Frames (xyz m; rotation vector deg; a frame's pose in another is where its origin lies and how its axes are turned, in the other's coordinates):
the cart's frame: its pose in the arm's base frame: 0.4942 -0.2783 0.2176 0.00 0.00 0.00
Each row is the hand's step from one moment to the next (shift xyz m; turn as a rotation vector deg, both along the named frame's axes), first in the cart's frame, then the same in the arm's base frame.
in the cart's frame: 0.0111 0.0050 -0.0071 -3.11 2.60 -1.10
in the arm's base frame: 0.0111 0.0050 -0.0071 -3.11 2.60 -1.10
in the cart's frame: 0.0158 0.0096 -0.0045 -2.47 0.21 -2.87
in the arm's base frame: 0.0158 0.0096 -0.0045 -2.47 0.21 -2.87
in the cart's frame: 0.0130 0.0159 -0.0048 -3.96 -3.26 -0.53
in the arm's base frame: 0.0130 0.0159 -0.0048 -3.96 -3.26 -0.53
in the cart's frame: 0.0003 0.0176 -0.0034 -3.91 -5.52 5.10
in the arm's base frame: 0.0003 0.0176 -0.0034 -3.91 -5.52 5.10
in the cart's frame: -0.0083 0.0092 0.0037 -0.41 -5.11 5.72
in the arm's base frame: -0.0083 0.0092 0.0037 -0.41 -5.11 5.72
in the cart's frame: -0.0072 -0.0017 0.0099 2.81 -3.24 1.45
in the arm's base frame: -0.0072 -0.0017 0.0099 2.81 -3.24 1.45
